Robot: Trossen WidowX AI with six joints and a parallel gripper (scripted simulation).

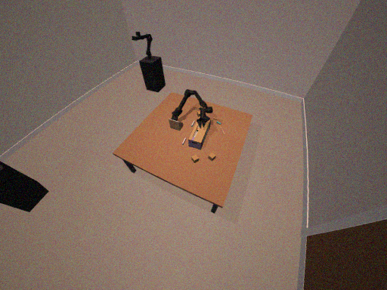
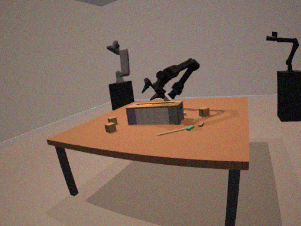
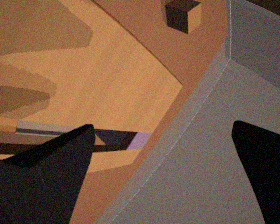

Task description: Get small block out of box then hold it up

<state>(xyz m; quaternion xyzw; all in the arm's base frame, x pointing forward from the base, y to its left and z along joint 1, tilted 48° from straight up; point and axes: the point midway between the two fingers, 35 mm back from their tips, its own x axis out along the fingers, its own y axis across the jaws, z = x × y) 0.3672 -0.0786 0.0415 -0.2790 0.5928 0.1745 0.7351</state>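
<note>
The tan block lies 10 cm below my gripper tip, 6 cm behind it and 5 cm to the left of it. Round my gripper tip: small block (38 cm to the left, 19 cm below, 5 cm ahead); box (13 cm below, 7 cm behind, 4 cm to the left).
</note>
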